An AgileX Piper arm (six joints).
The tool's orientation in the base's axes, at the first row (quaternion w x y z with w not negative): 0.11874, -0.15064, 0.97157, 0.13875
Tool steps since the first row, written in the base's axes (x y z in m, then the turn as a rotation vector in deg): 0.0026, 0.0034, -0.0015, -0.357, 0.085, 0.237; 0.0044, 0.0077, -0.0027, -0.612, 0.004, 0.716; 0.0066, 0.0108, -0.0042, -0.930, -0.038, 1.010; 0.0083, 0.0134, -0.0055, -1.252, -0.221, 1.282; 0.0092, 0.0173, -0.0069, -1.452, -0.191, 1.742; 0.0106, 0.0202, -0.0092, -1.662, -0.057, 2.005; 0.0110, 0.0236, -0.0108, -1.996, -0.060, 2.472
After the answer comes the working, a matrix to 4 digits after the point.
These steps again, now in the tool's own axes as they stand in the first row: -0.0029, 0.0019, 0.0029, 0.244, 0.250, -0.263; -0.0053, 0.0050, 0.0057, 0.371, 0.370, -0.783; -0.0078, 0.0068, 0.0085, 0.596, 0.504, -1.130; -0.0097, 0.0083, 0.0108, 0.868, 0.505, -1.501; -0.0111, 0.0112, 0.0135, 0.920, 0.705, -1.958; -0.0126, 0.0129, 0.0168, 1.008, 0.958, -2.203; -0.0134, 0.0155, 0.0194, 1.191, 1.173, -2.703
The tool's axes in the first row as the columns of a matrix, in the base's axes (rounded; the answer above uses it unrounded):
-0.9264, -0.3257, 0.1889
-0.2598, 0.9161, 0.3054
-0.2725, 0.2338, -0.9333

